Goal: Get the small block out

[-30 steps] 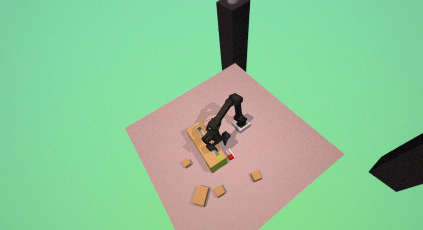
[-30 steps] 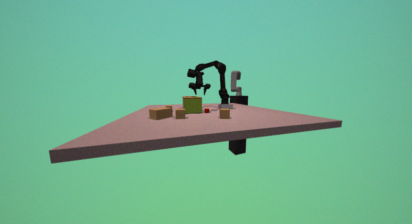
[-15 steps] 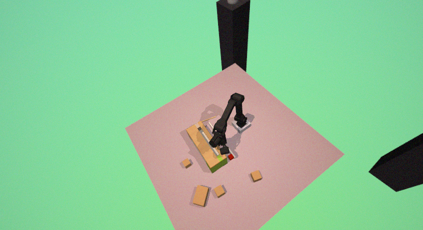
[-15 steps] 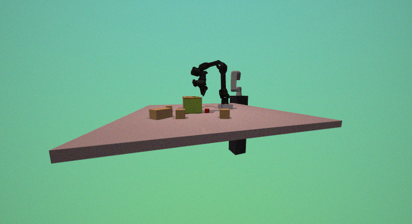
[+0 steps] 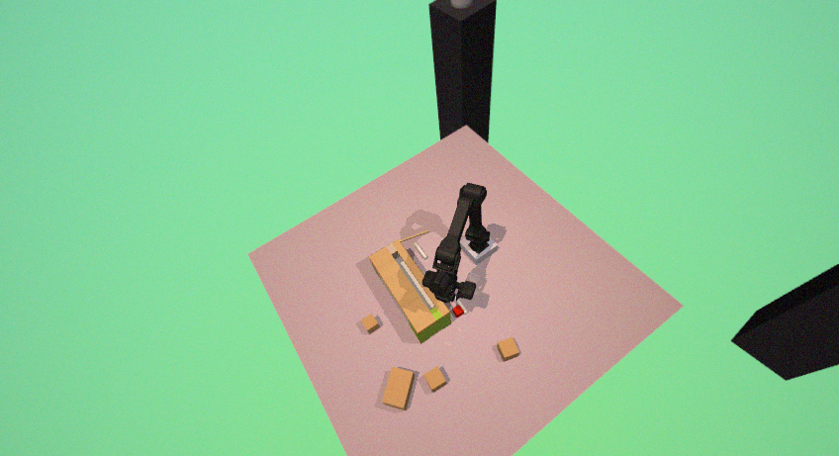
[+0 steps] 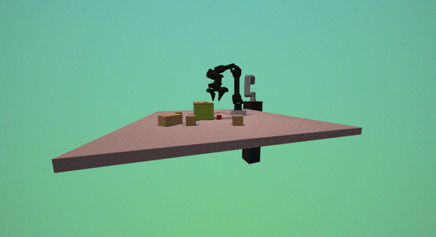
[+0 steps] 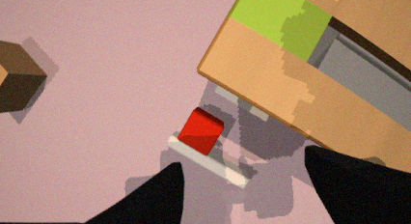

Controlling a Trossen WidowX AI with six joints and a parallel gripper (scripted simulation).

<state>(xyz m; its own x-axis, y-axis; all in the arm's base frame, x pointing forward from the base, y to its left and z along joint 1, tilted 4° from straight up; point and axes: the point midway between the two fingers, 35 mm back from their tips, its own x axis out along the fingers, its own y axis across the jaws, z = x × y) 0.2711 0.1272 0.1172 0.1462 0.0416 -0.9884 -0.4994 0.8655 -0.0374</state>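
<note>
My gripper tip is now 130 mm above the small red block, 20 mm to the right of it and 20 mm past it. Also, from my gripper tip: box (160 mm to the right, 80 mm below, 40 mm ahead).
</note>
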